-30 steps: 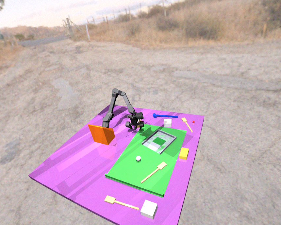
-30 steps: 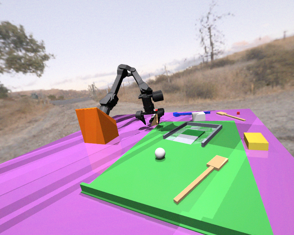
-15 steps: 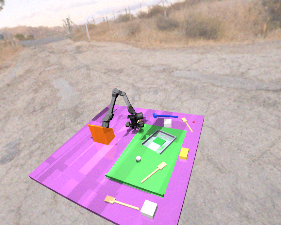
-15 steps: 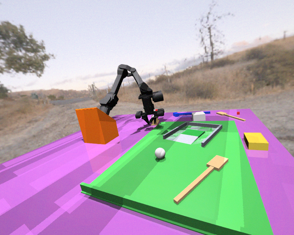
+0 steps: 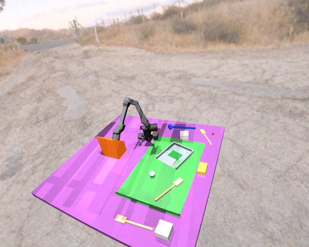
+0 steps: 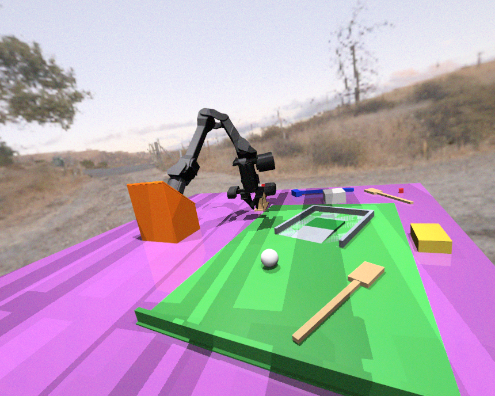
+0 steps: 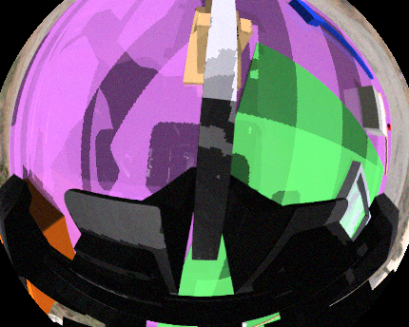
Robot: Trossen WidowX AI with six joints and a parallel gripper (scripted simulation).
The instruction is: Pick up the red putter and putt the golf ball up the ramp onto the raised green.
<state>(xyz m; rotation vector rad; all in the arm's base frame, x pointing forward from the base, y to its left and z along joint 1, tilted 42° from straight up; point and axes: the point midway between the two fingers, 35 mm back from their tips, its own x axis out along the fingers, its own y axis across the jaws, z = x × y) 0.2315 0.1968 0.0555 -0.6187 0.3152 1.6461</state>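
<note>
My gripper tip is now 3 cm past the red putter, 11 cm to the right of it and 3 cm below it. Also, from my gripper tip: blue putter: 20 cm ahead, 33 cm to the left, 2 cm below; then green mat: 25 cm ahead, 22 cm to the right, 3 cm below; then white golf ball: 19 cm ahead, 35 cm to the right, 1 cm below.
</note>
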